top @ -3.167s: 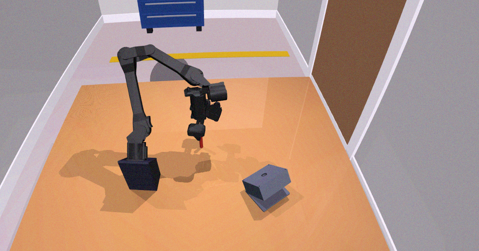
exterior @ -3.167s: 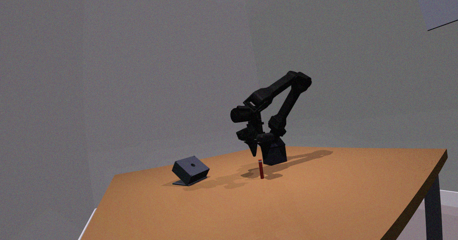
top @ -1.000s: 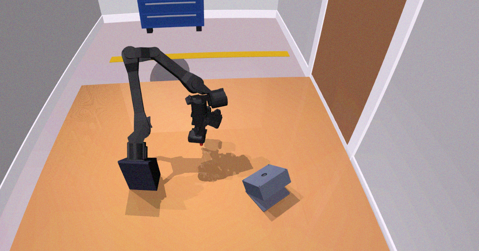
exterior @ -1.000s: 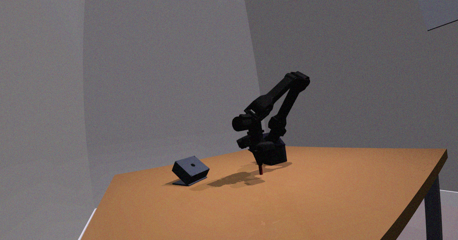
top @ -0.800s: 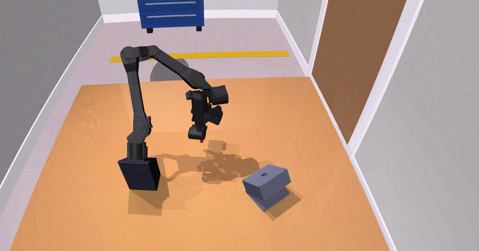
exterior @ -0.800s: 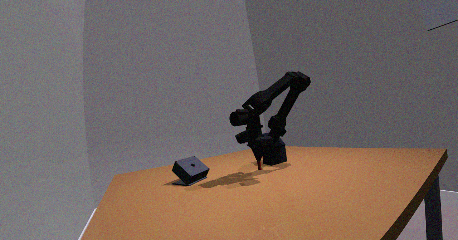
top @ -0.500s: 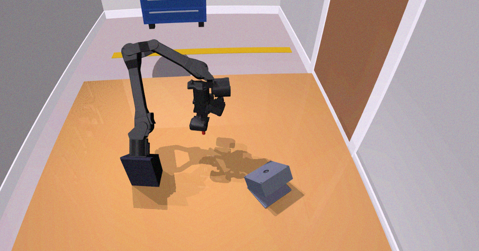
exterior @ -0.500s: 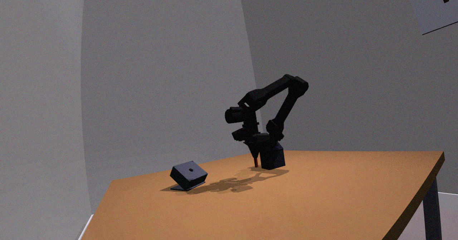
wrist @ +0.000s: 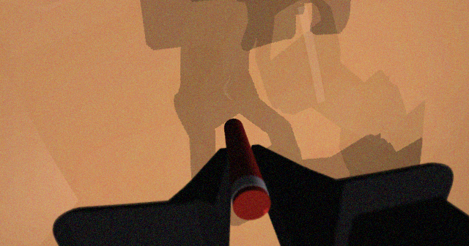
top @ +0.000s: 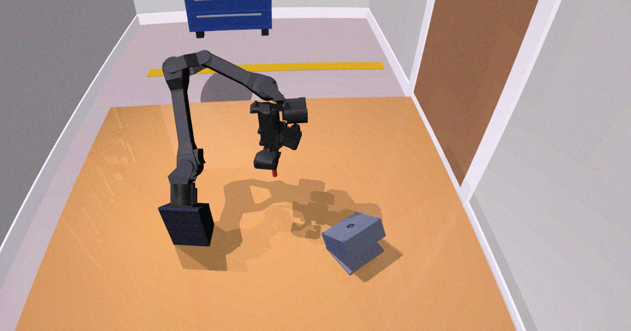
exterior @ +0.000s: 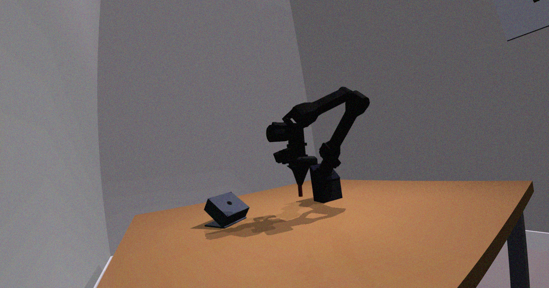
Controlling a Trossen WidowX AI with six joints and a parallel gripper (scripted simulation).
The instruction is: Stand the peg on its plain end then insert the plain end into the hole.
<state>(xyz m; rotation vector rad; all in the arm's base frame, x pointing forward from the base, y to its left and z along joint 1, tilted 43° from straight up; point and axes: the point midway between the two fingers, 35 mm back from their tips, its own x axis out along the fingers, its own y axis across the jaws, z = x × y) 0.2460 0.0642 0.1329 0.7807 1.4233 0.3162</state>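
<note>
Right now the sloped grey panel is 200 mm ahead of my gripper tip, 220 mm to the right of it and 70 mm below it. Round my gripper tip: red peg 20 mm above.
</note>
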